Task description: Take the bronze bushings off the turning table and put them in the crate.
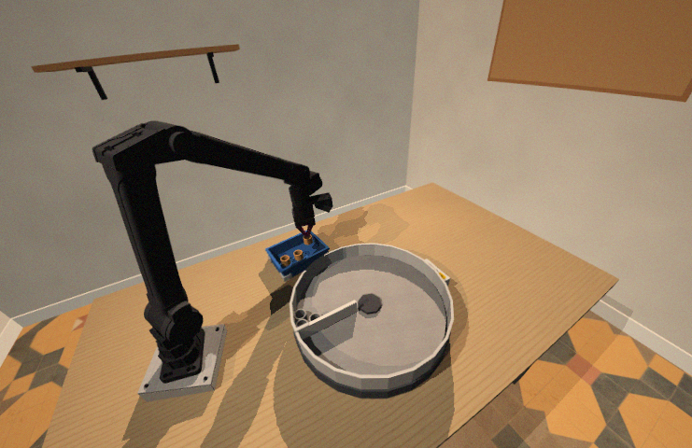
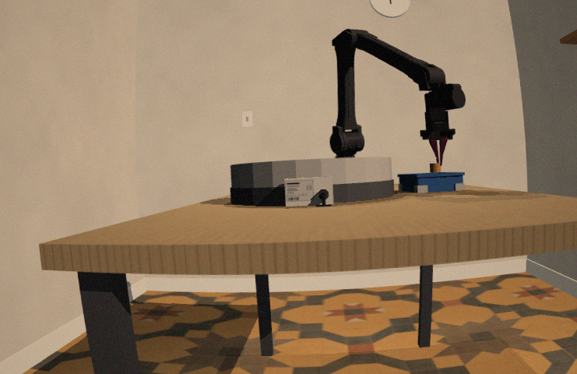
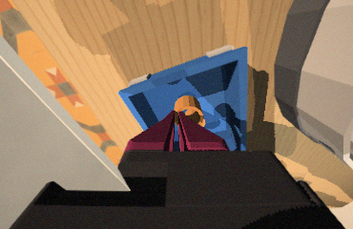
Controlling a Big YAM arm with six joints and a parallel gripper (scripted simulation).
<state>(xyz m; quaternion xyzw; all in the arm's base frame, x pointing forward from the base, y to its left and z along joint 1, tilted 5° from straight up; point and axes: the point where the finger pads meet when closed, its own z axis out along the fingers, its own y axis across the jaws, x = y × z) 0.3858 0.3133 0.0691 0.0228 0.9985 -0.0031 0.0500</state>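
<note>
The blue crate lies 5 cm behind my hand, 3 cm to the right of it and 5 cm below it. Also, from my hand: grey turning table (10 cm ahead, 35 cm to the right, 3 cm below).
</note>
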